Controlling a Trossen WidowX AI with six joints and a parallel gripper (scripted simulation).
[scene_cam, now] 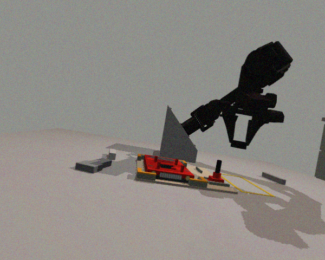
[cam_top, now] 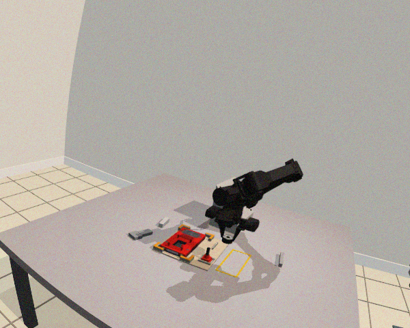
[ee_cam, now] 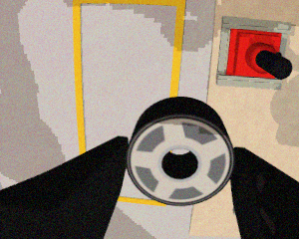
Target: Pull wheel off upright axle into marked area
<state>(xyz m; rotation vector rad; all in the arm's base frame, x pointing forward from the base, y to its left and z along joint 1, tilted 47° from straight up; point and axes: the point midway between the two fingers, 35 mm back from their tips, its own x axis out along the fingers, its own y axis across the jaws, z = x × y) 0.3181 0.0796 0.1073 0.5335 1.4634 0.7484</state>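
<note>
Right now the black axle is 7 cm below my gripper tip, 5 cm to the right of it and 4 cm ahead of it. Round my gripper tip: wheel right at my gripper tip.
</note>
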